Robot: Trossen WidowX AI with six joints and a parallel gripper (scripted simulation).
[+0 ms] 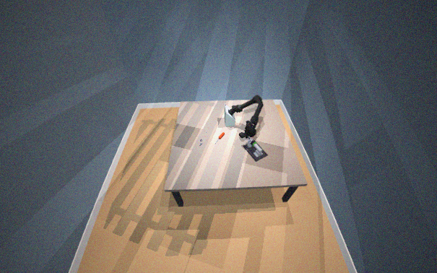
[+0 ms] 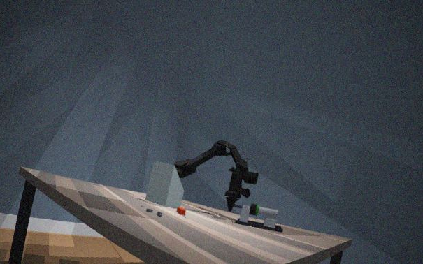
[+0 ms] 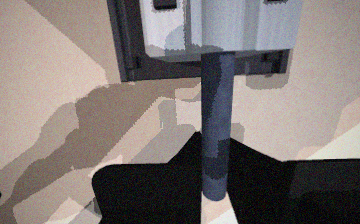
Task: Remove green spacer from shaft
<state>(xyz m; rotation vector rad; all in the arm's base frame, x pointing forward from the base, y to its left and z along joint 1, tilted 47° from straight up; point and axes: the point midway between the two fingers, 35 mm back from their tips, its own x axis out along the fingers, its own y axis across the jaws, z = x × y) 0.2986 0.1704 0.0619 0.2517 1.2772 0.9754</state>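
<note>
My gripper tip is now 60 mm short of the dark blue shaft, 30 mm to the right of it and 30 mm below it. The rest, counted from my gripper tip: green spacer 120 mm ahead, 60 mm to the left, 30 mm above; dark spacer 100 mm ahead, 50 mm to the left, 30 mm above; red-handled screwdriver 40 mm behind, 290 mm to the right, 40 mm below.
</note>
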